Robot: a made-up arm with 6 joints. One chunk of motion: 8 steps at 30 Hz.
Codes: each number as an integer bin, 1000 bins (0 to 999) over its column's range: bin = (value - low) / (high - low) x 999, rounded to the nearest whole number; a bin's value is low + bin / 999 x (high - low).
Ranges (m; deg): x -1.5..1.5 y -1.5..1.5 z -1.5..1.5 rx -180..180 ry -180..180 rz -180..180
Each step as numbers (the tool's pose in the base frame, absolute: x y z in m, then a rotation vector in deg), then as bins.
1 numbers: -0.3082 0.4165 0.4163 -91.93 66.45 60.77
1 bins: 397 638 638 244 684 668
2 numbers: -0.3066 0.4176 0.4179 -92.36 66.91 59.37
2 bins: 397 639 639 243 685 664
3 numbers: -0.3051 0.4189 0.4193 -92.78 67.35 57.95
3 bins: 398 639 639 242 686 660
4 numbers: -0.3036 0.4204 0.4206 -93.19 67.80 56.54
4 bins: 398 639 640 241 688 656
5 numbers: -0.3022 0.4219 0.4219 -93.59 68.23 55.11
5 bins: 399 640 640 240 689 652
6 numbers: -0.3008 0.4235 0.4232 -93.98 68.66 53.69
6 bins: 399 641 640 239 690 648
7 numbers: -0.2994 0.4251 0.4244 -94.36 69.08 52.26
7 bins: 400 641 641 238 691 645
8 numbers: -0.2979 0.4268 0.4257 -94.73 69.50 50.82
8 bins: 400 642 641 237 692 641
